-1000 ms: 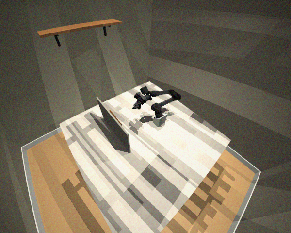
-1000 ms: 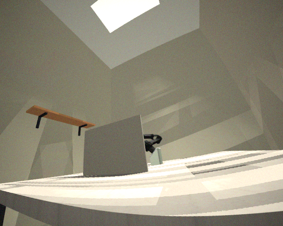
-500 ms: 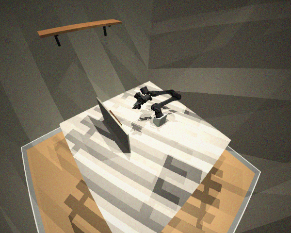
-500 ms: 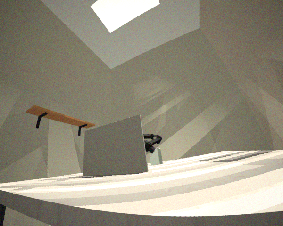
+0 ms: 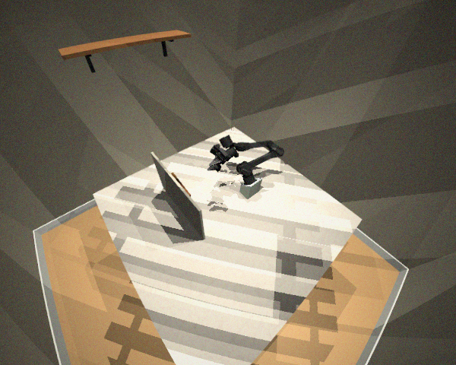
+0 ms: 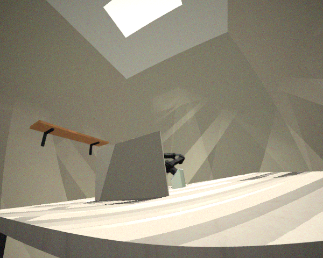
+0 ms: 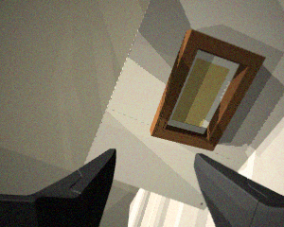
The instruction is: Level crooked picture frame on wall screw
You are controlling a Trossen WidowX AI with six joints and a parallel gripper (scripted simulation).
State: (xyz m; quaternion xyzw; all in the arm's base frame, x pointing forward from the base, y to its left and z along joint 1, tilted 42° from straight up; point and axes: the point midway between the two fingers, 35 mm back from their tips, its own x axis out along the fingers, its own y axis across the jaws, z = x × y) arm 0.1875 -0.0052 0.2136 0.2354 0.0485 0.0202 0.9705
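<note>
Now: gripper tip 190 mm short of the wooden picture frame, 90 mm above it and 30 mm to the left of it. From my gripper tip the other things lie so: upright wall panel: 200 mm ahead, 100 mm below, 10 mm to the right.
</note>
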